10 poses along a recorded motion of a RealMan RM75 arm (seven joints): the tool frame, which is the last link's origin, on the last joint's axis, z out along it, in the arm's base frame.
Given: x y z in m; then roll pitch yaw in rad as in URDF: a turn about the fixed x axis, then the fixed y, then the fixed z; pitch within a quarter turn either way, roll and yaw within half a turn.
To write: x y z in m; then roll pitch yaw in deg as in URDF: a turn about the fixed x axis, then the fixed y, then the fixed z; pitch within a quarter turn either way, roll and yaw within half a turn. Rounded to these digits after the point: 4 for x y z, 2 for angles.
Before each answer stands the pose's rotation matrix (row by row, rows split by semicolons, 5 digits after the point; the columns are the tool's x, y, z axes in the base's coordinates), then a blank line. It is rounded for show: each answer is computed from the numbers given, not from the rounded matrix.
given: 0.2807 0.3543 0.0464 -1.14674 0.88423 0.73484
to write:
0.47030 -0.79888 -0.37497; 0.42500 -0.16735 0.88959; -0.77343 -0.57774 0.26082

0.2807 0.3543 0.0464 -65.70 50.66 42.10
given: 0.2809 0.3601 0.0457 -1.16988 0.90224 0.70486
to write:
0.47214 -0.80319 -0.36328; 0.40162 -0.17086 0.89973; -0.78472 -0.57070 0.24191

0.2809 0.3601 0.0457 -67.03 51.69 40.39
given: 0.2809 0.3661 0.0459 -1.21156 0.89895 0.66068
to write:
0.49146 -0.79427 -0.35723; 0.38196 -0.17205 0.90802; -0.78267 -0.58270 0.21882

0.2809 0.3661 0.0459 -69.42 51.51 37.85
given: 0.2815 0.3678 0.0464 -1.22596 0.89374 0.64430
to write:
0.50090 -0.78952 -0.35462; 0.37630 -0.17032 0.91071; -0.77942 -0.58962 0.21178

0.2815 0.3678 0.0464 -70.24 51.21 36.92
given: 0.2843 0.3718 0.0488 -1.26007 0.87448 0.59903
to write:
0.52972 -0.77568 -0.34311; 0.36165 -0.15936 0.91860; -0.76721 -0.61068 0.19611

0.2843 0.3718 0.0488 -72.20 50.10 34.32
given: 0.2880 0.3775 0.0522 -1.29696 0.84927 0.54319
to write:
0.56546 -0.75856 -0.32380; 0.34141 -0.14210 0.92911; -0.75080 -0.63592 0.17863

0.2880 0.3775 0.0522 -74.31 48.66 31.12
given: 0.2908 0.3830 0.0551 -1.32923 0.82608 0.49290
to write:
0.59709 -0.74214 -0.30449; 0.32071 -0.12707 0.93862; -0.73528 -0.65808 0.16214

0.2908 0.3830 0.0551 -76.16 47.33 28.24
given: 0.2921 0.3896 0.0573 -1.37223 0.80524 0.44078
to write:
0.62671 -0.72343 -0.28963; 0.29564 -0.12316 0.94733; -0.72100 -0.67932 0.13669

0.2921 0.3896 0.0573 -78.62 46.14 25.25
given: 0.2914 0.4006 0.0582 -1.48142 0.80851 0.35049
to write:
0.64859 -0.70722 -0.28136; 0.23712 -0.16351 0.95762; -0.72326 -0.68782 0.06164

0.2914 0.4006 0.0582 -84.88 46.32 20.08
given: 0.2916 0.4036 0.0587 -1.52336 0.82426 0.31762
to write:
0.64513 -0.71135 -0.27889; 0.21209 -0.18394 0.95978; -0.73405 -0.67834 0.03220

0.2916 0.4036 0.0587 -87.28 47.23 18.20
